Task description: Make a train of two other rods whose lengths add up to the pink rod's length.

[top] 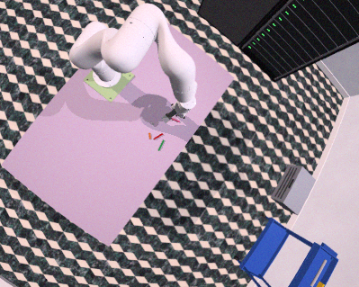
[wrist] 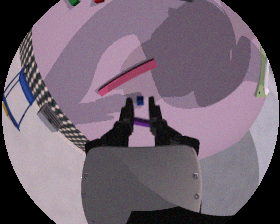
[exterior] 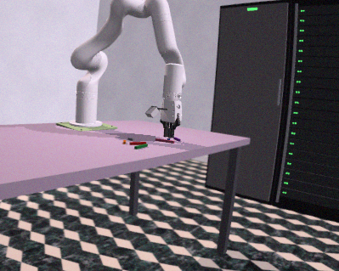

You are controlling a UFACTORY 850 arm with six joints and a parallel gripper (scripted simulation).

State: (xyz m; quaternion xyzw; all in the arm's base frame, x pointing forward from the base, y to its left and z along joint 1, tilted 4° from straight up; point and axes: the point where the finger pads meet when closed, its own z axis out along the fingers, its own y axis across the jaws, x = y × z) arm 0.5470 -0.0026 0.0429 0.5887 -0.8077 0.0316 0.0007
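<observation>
Right now my hand is 30 mm above the small blue rod. From my hand the other things lie so: purple rod 20 mm ahead, 50 mm to the left, 30 mm below; grey rod 110 mm behind, 140 mm to the right, 30 mm below; pink rod 10 mm ahead, 40 mm to the right, 30 mm below.
</observation>
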